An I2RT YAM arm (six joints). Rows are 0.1 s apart.
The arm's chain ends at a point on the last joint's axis. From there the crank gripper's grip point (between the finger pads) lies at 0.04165 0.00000 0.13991 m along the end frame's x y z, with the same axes.
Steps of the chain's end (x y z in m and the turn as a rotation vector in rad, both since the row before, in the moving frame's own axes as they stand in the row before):
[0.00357 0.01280 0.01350 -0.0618 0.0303 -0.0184]
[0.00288 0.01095 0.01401 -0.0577 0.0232 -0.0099]
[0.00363 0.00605 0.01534 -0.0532 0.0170 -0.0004]
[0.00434 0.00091 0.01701 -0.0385 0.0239 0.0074]
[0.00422 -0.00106 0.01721 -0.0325 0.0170 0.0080]
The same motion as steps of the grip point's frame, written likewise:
[0.00786 0.02060 0.01193 -0.0618 0.0303 -0.0184]
[0.00615 0.01856 0.01279 -0.0577 0.0232 -0.0099]
[0.00600 0.01345 0.01441 -0.0532 0.0170 -0.0004]
[0.00765 0.00660 0.01587 -0.0385 0.0239 0.0074]
[0.00657 0.00382 0.01640 -0.0325 0.0170 0.0080]

